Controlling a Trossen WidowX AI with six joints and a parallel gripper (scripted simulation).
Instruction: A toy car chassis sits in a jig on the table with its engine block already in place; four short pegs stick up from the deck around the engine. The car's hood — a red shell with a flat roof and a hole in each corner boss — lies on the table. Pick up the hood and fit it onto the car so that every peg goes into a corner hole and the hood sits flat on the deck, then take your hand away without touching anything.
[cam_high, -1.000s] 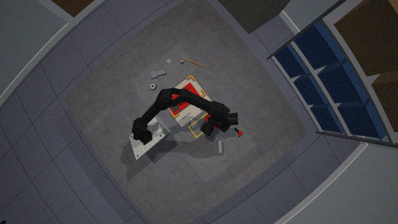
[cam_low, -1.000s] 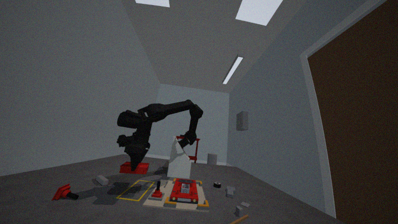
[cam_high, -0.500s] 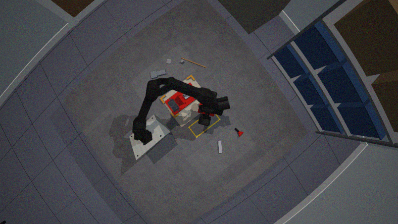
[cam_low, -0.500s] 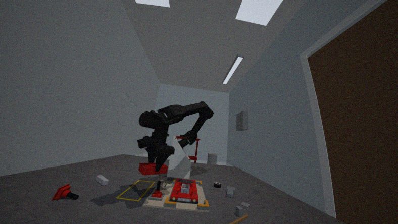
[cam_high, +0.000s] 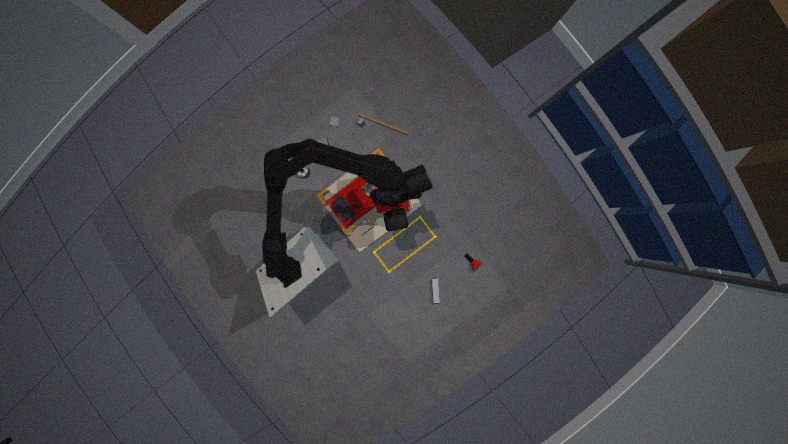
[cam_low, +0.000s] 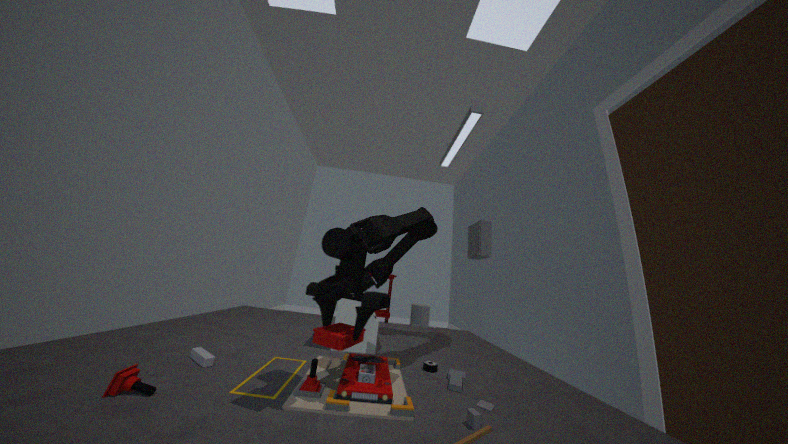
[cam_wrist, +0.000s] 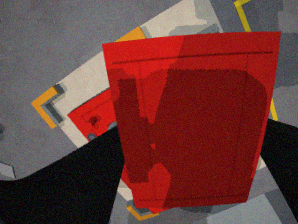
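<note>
Now: the engine block 30 mm behind my gripper tip, 70 mm to the left of it and 80 mm below it. From my gripper tip the other things lie so: wooden stick (120 mm ahead, 220 mm to the left, 110 mm below); then red hood (10 mm above).
</note>
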